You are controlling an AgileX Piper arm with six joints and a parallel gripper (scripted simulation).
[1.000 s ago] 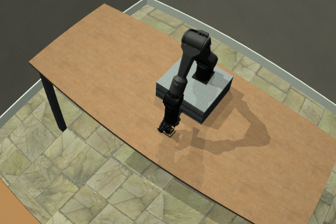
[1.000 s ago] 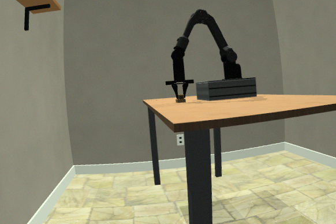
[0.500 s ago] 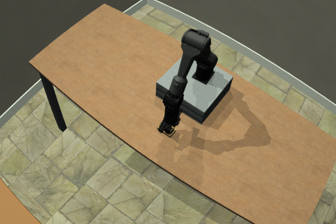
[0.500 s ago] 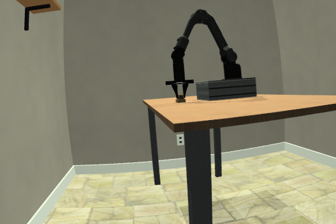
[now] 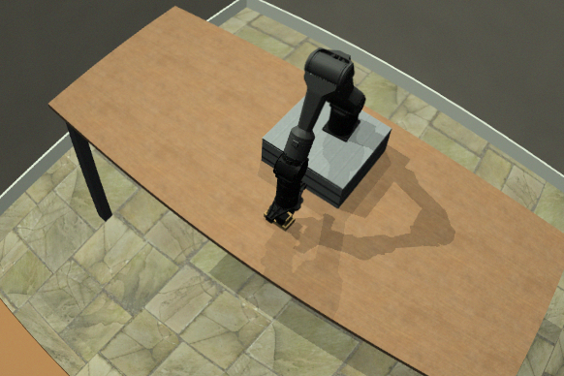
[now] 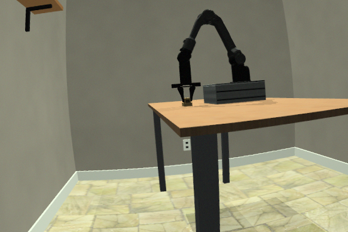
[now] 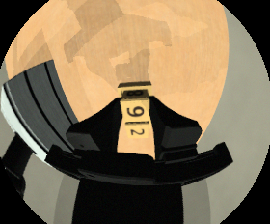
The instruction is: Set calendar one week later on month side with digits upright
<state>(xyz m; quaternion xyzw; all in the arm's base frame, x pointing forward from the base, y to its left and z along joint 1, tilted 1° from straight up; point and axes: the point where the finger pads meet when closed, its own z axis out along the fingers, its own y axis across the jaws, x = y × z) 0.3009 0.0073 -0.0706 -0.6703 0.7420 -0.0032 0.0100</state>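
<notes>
The digit cube is right at my hand. The rest, counted from my hand: tan calendar tray: 2 cm to the right, 2 cm below; wooden cube: 3 cm to the right.
</notes>
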